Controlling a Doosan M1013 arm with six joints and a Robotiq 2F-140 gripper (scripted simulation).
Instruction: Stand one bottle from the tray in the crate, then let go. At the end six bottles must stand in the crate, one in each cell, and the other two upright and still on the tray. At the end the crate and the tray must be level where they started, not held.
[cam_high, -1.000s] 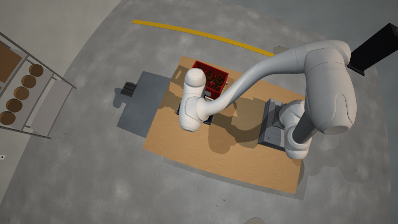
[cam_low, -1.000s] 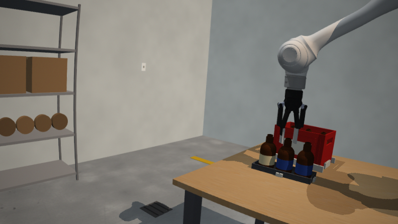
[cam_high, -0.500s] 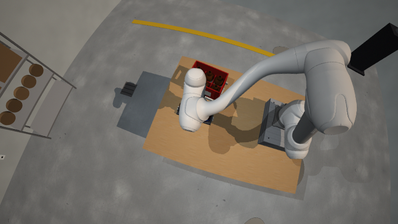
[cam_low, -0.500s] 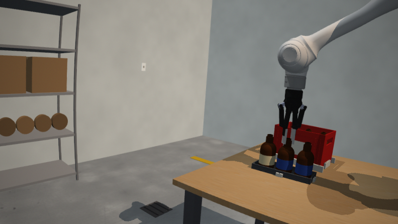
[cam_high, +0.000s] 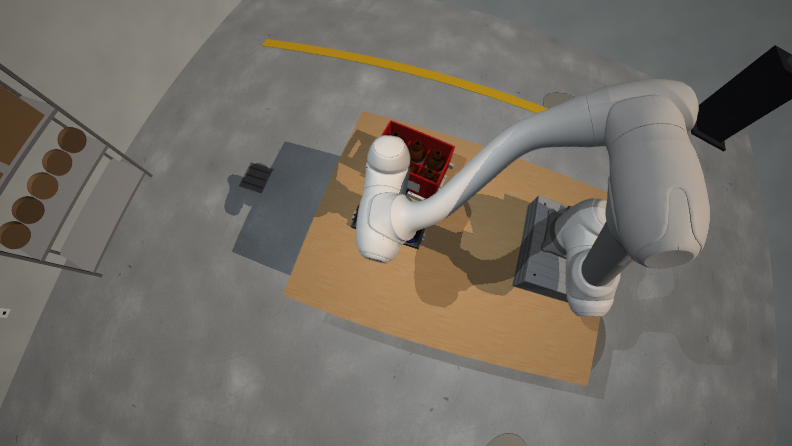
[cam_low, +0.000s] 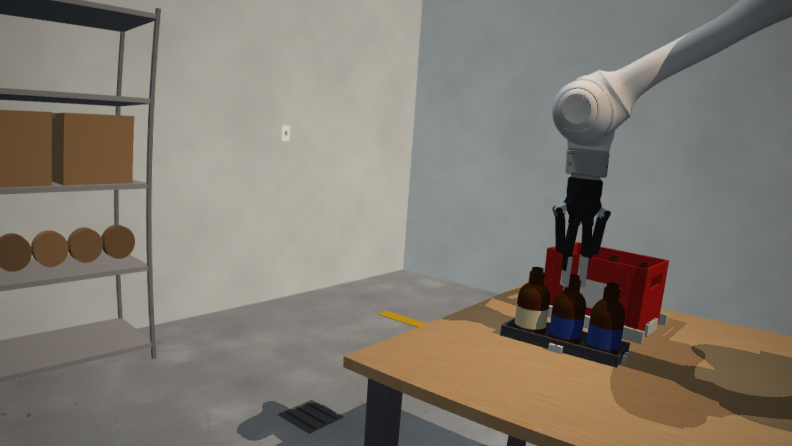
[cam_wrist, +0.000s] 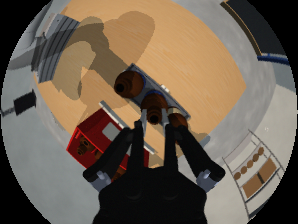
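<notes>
The glass bottle is 90 mm below my hand. Also, from my hand: dark tray (160 mm below); then red crate (250 mm to the right, 90 mm below, 10 mm ahead).
</notes>
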